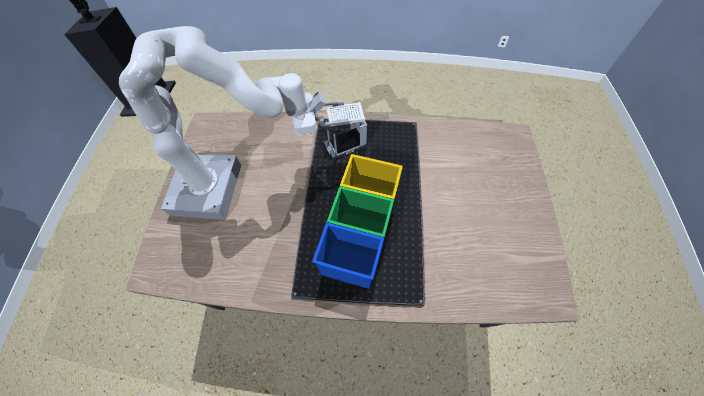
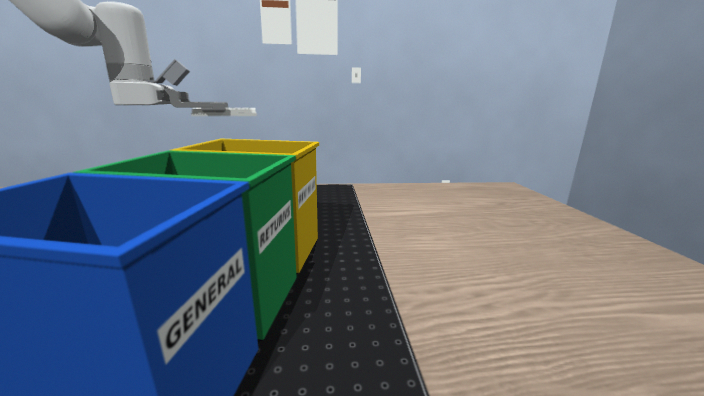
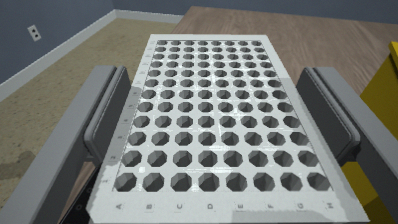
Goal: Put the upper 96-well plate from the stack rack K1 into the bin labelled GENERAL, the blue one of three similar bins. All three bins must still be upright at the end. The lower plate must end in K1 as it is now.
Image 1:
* blue general bin: 351, 251
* green returns bin: 353, 209
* yellow bin: 372, 176
